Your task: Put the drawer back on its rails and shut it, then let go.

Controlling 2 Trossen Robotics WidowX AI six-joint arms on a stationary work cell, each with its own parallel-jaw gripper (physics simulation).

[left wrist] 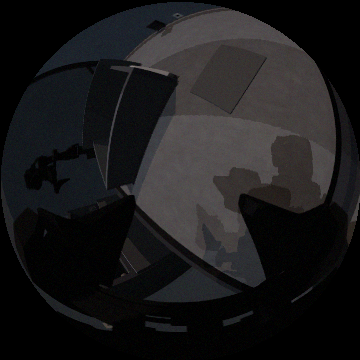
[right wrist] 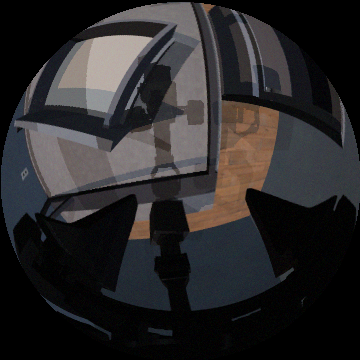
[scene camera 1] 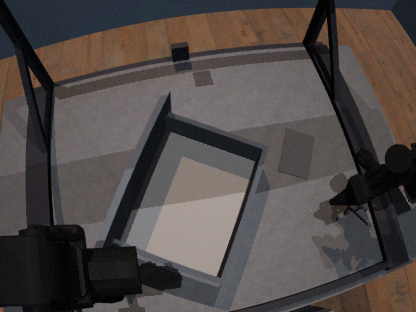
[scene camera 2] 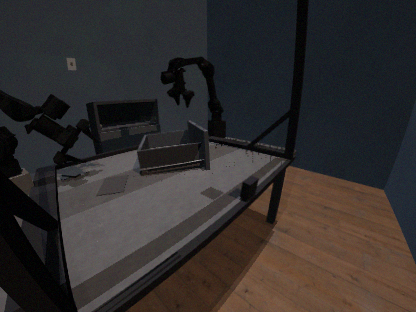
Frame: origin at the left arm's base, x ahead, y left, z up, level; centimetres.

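Seen in the pictures: left gripper, fingertip midpoint: (left wrist: 188, 200) (scene camera 1: 335, 201) (scene camera 2: 91, 152); right gripper, fingertip midpoint: (left wrist: 69, 168) (right wrist: 192, 197) (scene camera 2: 182, 106); left arm's base, origin of the base link: (scene camera 1: 412, 185) (scene camera 2: 8, 175); right arm's base, origin of the base link: (right wrist: 168, 239) (scene camera 2: 216, 120).
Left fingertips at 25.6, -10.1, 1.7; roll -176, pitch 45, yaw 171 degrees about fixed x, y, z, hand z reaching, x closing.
Pixels of each thing's top centre, then the offset from my left fingertips to it, as dx, dy, dz. "spot": a spot on its surface instead.
- cabinet, surface spot: (scene camera 2: 125, 101) spot: +31.8, +16.3, +19.4
- flat grey plate, middle of its top: (left wrist: 226, 69) (scene camera 1: 297, 153) (scene camera 2: 113, 184) -2.7, -16.4, -8.6
- thin dark hooked piece, middle of its top: (scene camera 2: 71, 174) -7.5, +7.6, -8.3
- black block, middle of its top: (scene camera 2: 250, 179) (scene camera 1: 179, 45) +10.2, -59.3, -3.1
The grey drawer (scene camera 1: 217, 137) (scene camera 2: 170, 156) (left wrist: 145, 110) (right wrist: 115, 55) rests upright on the table, turned at an angle, with its taller front panel (scene camera 1: 145, 175) (scene camera 2: 200, 145) (right wrist: 65, 131) at the left in scene camera 1. The cabinet (scene camera 2: 125, 101) (right wrist: 280, 55) stands beyond the table edge with a dark open cavity. My left gripper (scene camera 1: 347, 179) (scene camera 2: 74, 146) (left wrist: 188, 200) is open and empty, low near the table edge, apart from the drawer. My right gripper (scene camera 2: 181, 102) (right wrist: 192, 197) is open and empty, raised above and behind the drawer in scene camera 2.
A flat grey plate (scene camera 1: 296, 154) (scene camera 2: 113, 185) (left wrist: 230, 77) lies beside the drawer. A thin dark hooked piece (scene camera 2: 71, 175) lies near the left gripper. A black block (scene camera 1: 180, 52) (scene camera 2: 249, 188) sits at the far edge in scene camera 1. Dark frame posts (scene camera 2: 298, 75) rise at the table corners.
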